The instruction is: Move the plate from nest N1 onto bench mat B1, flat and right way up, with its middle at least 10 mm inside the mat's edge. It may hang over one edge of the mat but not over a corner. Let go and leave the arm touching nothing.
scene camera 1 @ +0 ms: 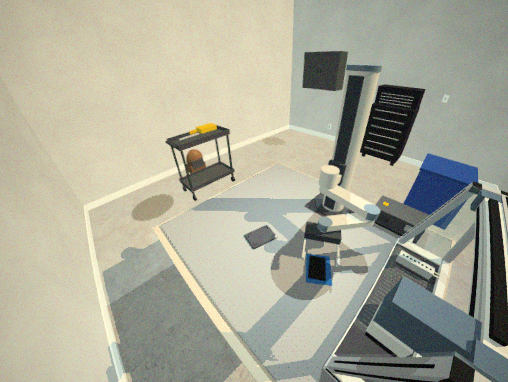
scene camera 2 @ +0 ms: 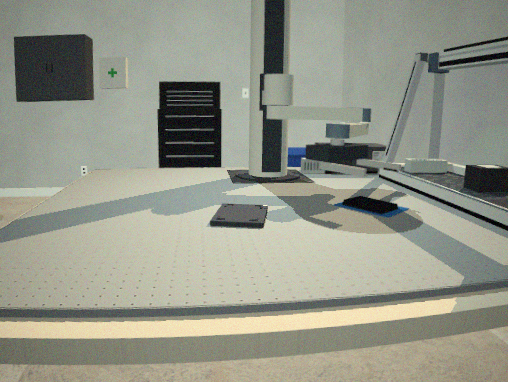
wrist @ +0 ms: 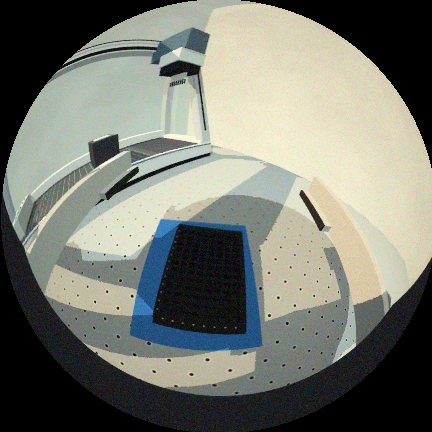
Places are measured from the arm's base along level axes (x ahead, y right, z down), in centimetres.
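Pixels of known places: gripper, fingertip midpoint: (scene camera 1: 320, 262) (scene camera 2: 383, 170) (wrist: 219, 165); arm's base, origin of the base link: (scene camera 1: 332, 206) (scene camera 2: 267, 179).
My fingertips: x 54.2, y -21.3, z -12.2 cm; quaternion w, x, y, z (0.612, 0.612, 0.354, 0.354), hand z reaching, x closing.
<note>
For each thing: its top centre in the pictures, then the offset to it from my fingertips. "spot": a spot on its surface instead. Level surfaces: height alone.
- black plate, middle of its top: (wrist: 204, 270) (scene camera 2: 370, 201) (scene camera 1: 317, 266) dy +1.7, dx -3.0, dz +9.3 cm
- blue bench mat, its level: dz +10.7 cm
- flat dark grey nest, middle of its top: (scene camera 2: 241, 211) (scene camera 1: 260, 235) dy +38.0, dx +2.6, dz +9.5 cm
- black box, surface spot: (wrist: 104, 150) spot: dy -30.2, dx -1.6, dz +2.1 cm
- dark box, surface spot: (scene camera 1: 400, 215) spot: dy -19.1, dx -61.1, dz -0.5 cm
The black plate (scene camera 1: 317, 268) (scene camera 2: 370, 204) (wrist: 205, 280) lies flat on the blue bench mat (scene camera 1: 320, 282) (scene camera 2: 395, 213) (wrist: 195, 341), its grid of wells facing up. Blue shows along its sides; the strip at the far side in the wrist view is thin. My gripper (scene camera 1: 321, 260) (scene camera 2: 382, 170) (wrist: 219, 165) is open and empty, high above the plate. Its two fingers stand wide apart and touch nothing. A flat dark grey nest (scene camera 1: 260, 237) (scene camera 2: 240, 216) with small corner pieces lies away from the mat, with no plate on it.
The arm's column (scene camera 1: 351, 120) (scene camera 2: 256, 140) rises at the back of the perforated table. A framed machine with a pale post (scene camera 2: 436, 115) and a dark bed stands beside the mat; a black box (scene camera 2: 485, 178) (wrist: 104, 150) stands on it. A dark box (scene camera 1: 400, 215) sits near the column.
</note>
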